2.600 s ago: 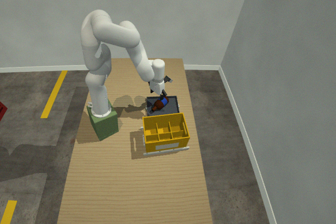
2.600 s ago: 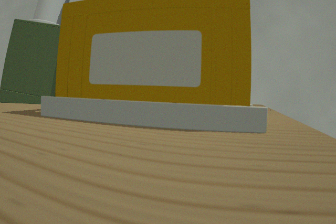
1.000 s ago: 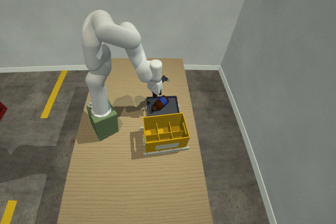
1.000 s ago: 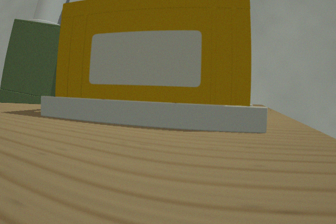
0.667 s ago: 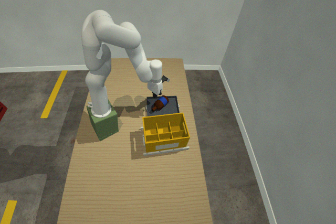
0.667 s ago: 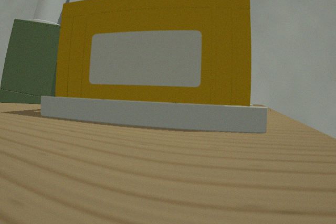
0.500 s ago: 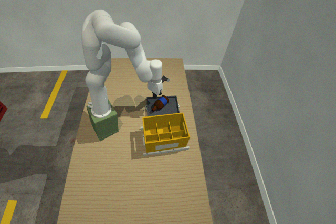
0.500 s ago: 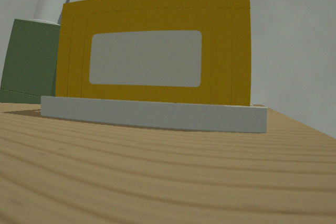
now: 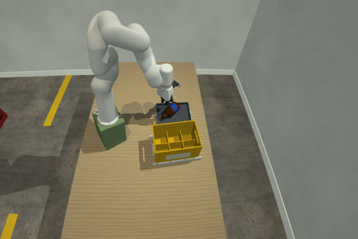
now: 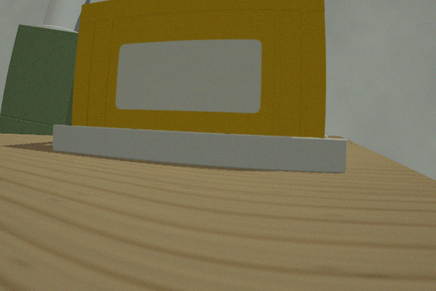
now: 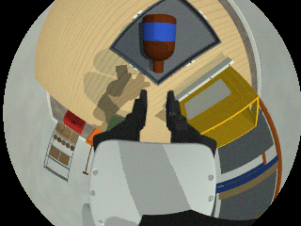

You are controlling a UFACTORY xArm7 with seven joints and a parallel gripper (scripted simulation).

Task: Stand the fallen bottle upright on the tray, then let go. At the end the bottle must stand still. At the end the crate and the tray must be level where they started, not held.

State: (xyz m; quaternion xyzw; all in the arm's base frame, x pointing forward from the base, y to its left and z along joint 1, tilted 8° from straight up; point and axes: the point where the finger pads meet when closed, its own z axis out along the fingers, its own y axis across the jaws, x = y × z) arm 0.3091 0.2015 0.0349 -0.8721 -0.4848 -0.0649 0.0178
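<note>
Right now my hand is 30 mm short of the bottle, 40 mm to the right of it and 160 mm above it. From my hand the other things lie so: dark grey tray (50 mm ahead, 50 mm to the left, 190 mm below); crate (110 mm ahead, 220 mm to the right, 120 mm below).
</note>
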